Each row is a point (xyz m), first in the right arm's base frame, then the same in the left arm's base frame.
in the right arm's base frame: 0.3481 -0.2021 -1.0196
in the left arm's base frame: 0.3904 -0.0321 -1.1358
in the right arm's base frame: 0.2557 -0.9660 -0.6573
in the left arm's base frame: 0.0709 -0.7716 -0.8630
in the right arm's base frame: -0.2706 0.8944 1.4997
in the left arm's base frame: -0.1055 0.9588 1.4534
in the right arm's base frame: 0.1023 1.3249 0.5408
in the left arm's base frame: 0.4407 1.3565 0.5660
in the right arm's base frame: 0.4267 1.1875 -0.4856
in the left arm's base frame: 0.7945 1.2294 -0.4520
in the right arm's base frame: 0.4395 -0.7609 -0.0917
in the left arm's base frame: 0.2587 -0.6763 -0.2702
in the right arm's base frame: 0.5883 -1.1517 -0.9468
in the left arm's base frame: 0.3633 -1.0138 -1.1540
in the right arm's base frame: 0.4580 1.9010 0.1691
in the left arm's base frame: 0.9641 1.8452 0.2765
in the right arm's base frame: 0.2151 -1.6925 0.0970
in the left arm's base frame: -0.2190 -1.5247 -0.1942
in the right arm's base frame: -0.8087 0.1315 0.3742
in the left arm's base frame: -0.7392 0.4762 0.2271
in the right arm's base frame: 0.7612 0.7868 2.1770
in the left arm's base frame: 0.8056 0.5137 2.1651
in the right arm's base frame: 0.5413 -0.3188 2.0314
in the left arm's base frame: 0.3116 -0.4725 1.8906
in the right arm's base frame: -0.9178 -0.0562 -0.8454
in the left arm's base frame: -0.8006 0.4364 -1.0095
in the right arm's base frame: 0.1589 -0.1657 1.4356
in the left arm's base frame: 0.0304 -0.1678 1.2967
